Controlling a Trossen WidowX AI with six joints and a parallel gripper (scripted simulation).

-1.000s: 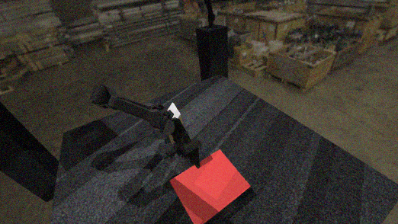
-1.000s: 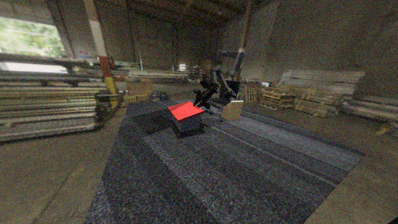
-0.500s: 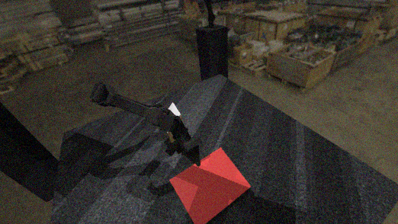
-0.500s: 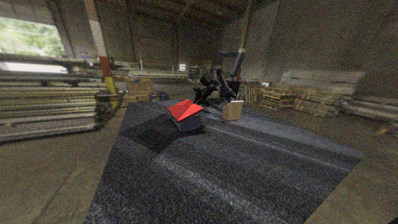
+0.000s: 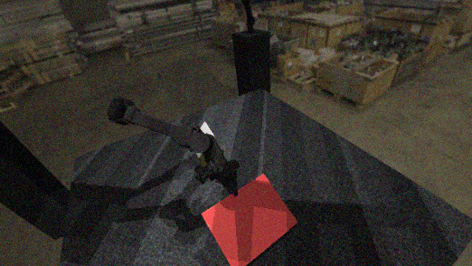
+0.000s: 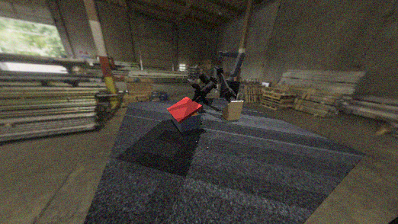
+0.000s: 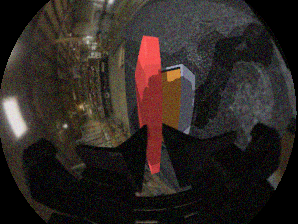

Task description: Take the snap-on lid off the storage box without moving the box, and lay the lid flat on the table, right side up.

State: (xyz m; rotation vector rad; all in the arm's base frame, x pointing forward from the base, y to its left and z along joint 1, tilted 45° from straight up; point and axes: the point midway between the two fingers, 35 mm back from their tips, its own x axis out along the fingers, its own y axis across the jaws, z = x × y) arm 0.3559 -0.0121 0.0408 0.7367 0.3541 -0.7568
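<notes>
Right now my gripper tip is 70 mm short of the lid and 30 mm above it. Round my gripper tip: storage box 50 mm ahead, 110 mm below.
</notes>
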